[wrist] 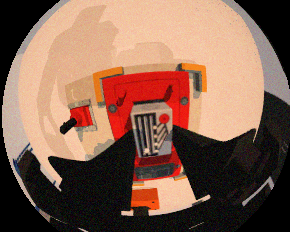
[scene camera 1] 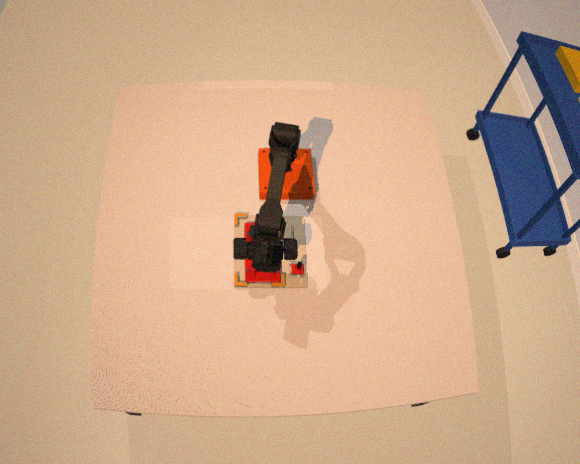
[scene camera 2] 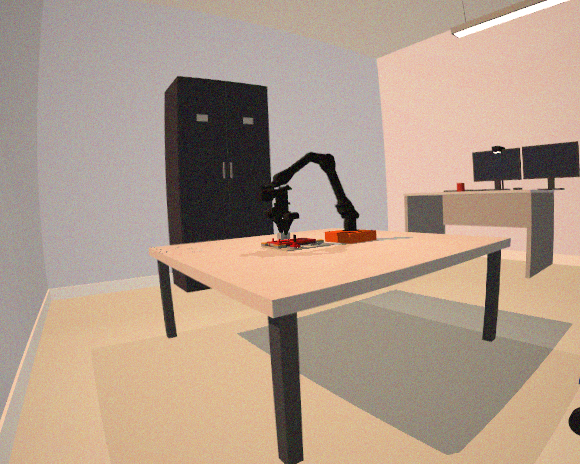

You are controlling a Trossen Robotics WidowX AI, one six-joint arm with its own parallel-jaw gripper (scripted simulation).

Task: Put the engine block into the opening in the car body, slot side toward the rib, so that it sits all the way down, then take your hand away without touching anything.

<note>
The gripper holds an engine block. Further things: a car body.
The gripper shows as well in the wrist view.
</note>
